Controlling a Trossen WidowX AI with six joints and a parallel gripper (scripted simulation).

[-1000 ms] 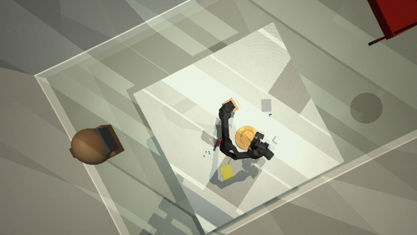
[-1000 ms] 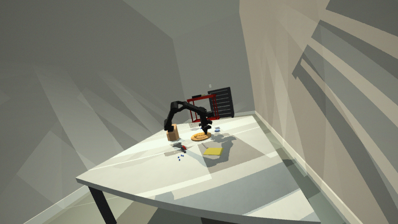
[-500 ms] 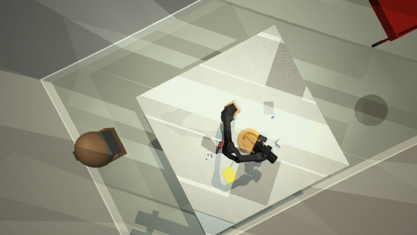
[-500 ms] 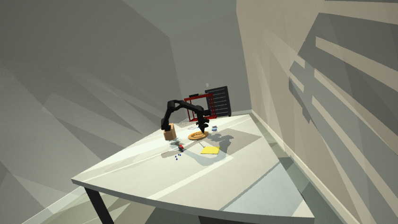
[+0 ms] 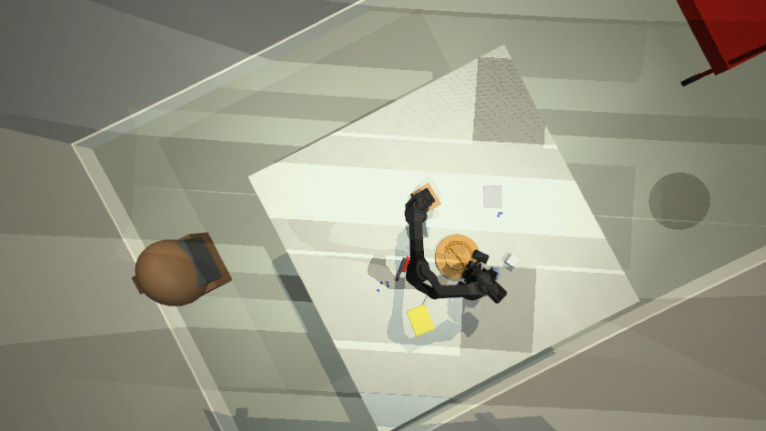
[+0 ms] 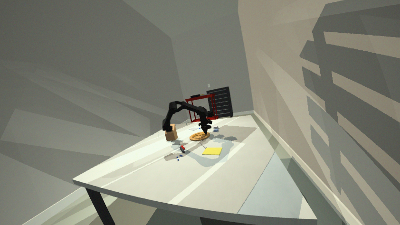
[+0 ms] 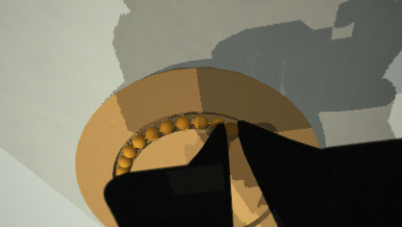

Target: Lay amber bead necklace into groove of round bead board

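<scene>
The round bead board is 60 mm behind my gripper tip and 10 mm below it. Round my gripper tip: light blue cube (100 mm to the left, 90 mm ahead, 10 mm below); then red-handled tool (240 mm to the right, 150 mm behind, 10 mm below); then white cube (190 mm to the left, 80 mm ahead).
</scene>
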